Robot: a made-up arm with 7 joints.
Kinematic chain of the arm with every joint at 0, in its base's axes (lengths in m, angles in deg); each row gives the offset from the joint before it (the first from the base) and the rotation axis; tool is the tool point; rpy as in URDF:
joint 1: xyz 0 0 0.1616 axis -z
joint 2: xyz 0 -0.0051 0.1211 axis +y
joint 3: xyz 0 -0.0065 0.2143 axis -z
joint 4: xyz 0 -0.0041 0.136 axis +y
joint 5: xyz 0 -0.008 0.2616 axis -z
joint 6: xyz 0 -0.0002 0.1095 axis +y
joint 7: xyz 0 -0.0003 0.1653 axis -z
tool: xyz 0 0 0 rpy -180 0 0
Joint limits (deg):
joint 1: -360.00..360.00
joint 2: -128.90..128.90
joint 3: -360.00..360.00
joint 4: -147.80..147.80
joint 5: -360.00..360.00
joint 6: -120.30..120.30
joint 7: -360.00..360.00
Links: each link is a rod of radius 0.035 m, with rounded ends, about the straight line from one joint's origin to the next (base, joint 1, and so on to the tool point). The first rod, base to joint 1, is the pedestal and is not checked.
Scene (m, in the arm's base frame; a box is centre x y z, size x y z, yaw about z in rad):
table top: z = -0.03
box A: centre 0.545 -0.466 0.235 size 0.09 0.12 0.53 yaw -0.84
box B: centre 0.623 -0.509 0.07 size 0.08 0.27 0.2 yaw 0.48
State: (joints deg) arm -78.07 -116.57 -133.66 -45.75 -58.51 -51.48 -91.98
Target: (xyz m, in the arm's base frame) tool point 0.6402 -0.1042 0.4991
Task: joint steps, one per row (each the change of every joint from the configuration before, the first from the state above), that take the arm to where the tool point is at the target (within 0.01 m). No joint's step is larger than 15 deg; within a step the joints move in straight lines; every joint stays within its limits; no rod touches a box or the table.
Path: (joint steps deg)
1: -10.83 2.95 -2.08 -11.32 -11.44 -9.08 13.54
2: -10.83 2.94 -2.08 -11.33 -11.44 -9.07 13.54
3: -10.82 2.95 -2.08 -11.32 -11.44 -9.08 13.54
4: -10.83 2.94 -2.08 -11.32 -11.44 -9.07 13.53
5: -2.77 1.33 6.75 5.76 13.09 10.69 -13.53
6: -2.77 1.33 6.74 5.76 13.09 10.70 -13.54
7: -2.78 1.33 6.75 5.76 13.09 10.69 -13.54
8: -2.77 1.34 6.74 5.76 13.09 10.70 -13.54

